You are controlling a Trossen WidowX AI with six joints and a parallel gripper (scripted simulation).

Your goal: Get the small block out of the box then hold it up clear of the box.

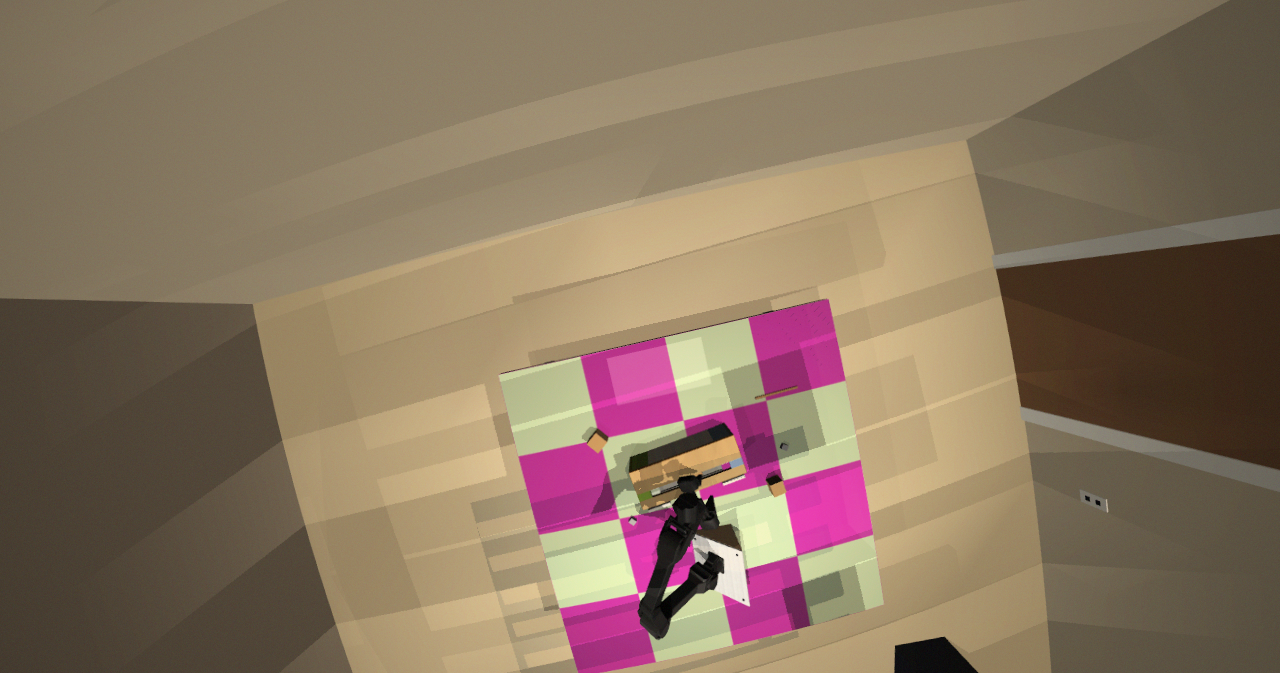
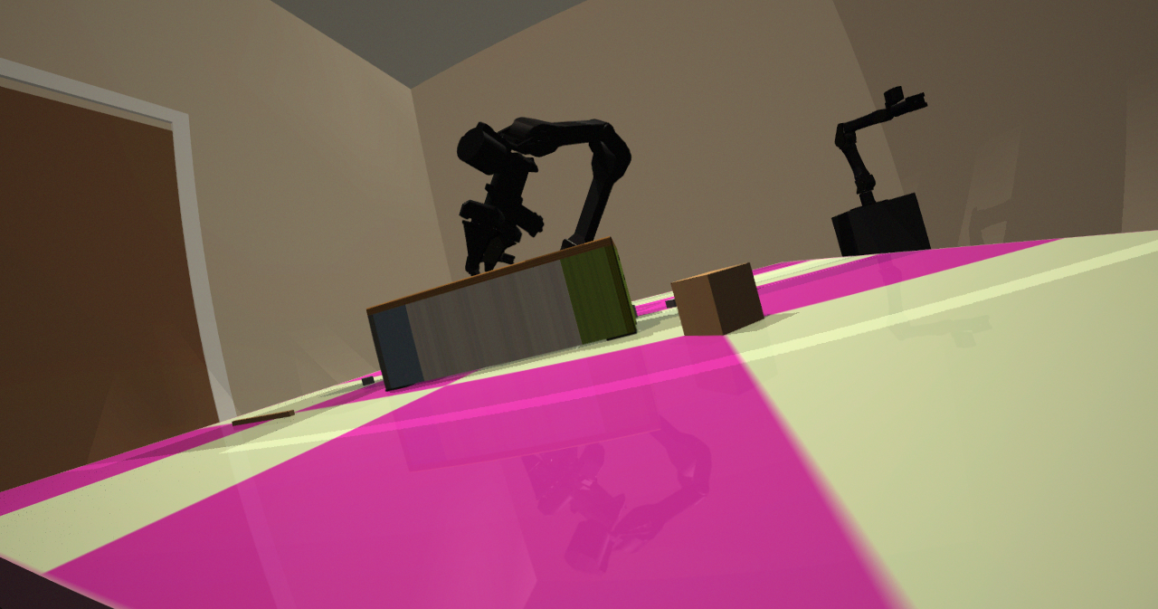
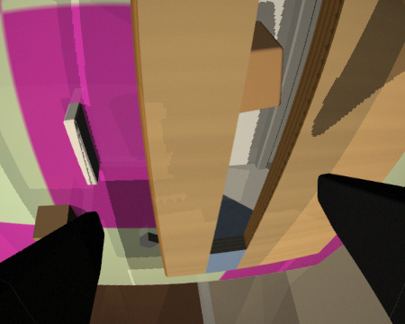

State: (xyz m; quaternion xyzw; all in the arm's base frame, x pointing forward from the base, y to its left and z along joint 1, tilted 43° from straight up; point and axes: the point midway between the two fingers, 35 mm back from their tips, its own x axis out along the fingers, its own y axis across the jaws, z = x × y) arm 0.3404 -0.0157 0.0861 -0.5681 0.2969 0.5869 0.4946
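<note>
Right now my gripper tip is 90 mm above the box and 40 mm to the right of it. Round my gripper tip: thin stick: 320 mm to the right, 250 mm ahead, 150 mm below; small tan block: 60 mm below, 20 mm to the left, 20 mm ahead.
</note>
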